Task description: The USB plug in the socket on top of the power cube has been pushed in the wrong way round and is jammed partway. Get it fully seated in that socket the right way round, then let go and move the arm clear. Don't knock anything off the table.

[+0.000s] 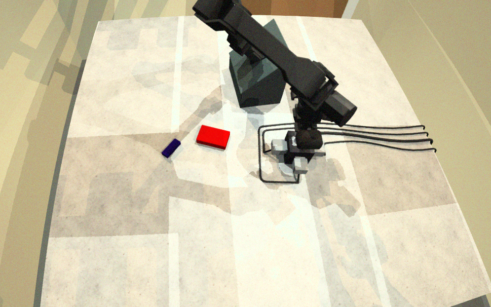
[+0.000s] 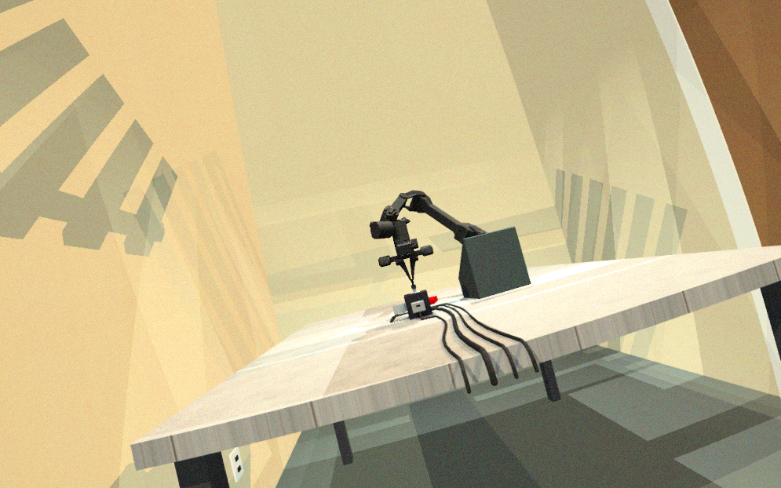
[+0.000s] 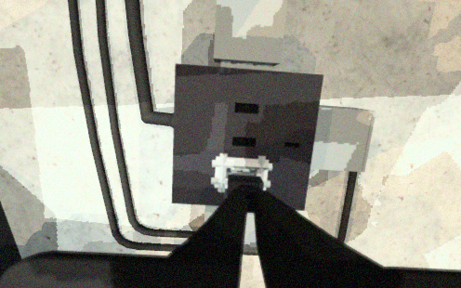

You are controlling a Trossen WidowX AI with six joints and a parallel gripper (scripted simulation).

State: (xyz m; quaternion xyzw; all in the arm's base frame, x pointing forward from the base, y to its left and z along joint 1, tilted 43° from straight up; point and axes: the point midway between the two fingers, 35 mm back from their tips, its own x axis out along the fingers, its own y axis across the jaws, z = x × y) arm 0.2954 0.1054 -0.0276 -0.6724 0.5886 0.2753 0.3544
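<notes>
My gripper tip is now 2 cm above the USB plug. From my gripper tip the other things lie so: red block 25 cm to the right, 11 cm below, 6 cm behind; blue block 38 cm to the right, 11 cm below, 2 cm behind.
</notes>
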